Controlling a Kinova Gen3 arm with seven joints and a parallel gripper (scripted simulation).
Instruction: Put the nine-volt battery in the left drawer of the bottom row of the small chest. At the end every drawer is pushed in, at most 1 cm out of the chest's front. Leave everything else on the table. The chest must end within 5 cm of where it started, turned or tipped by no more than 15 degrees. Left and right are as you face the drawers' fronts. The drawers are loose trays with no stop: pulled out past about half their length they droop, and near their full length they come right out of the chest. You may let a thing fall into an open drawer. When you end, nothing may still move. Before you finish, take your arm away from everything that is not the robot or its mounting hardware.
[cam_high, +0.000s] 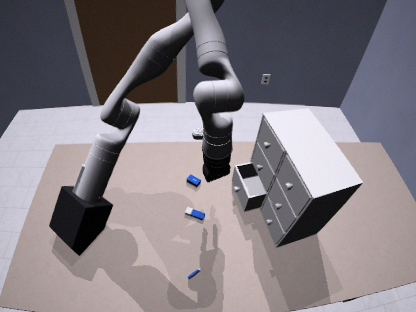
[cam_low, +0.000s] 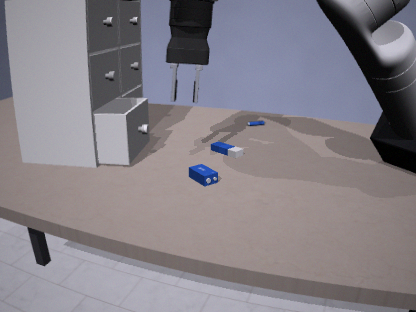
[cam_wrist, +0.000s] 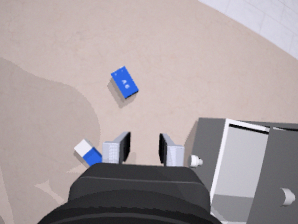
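Now: the nine-volt battery 12 cm below my hand, 8 cm behind it and 5 cm to the left of it. Round my hand: blue stick 29 cm to the right, 13 cm below, 1 cm ahead; blue-and-white block 13 cm below, 8 cm to the right, 4 cm behind.
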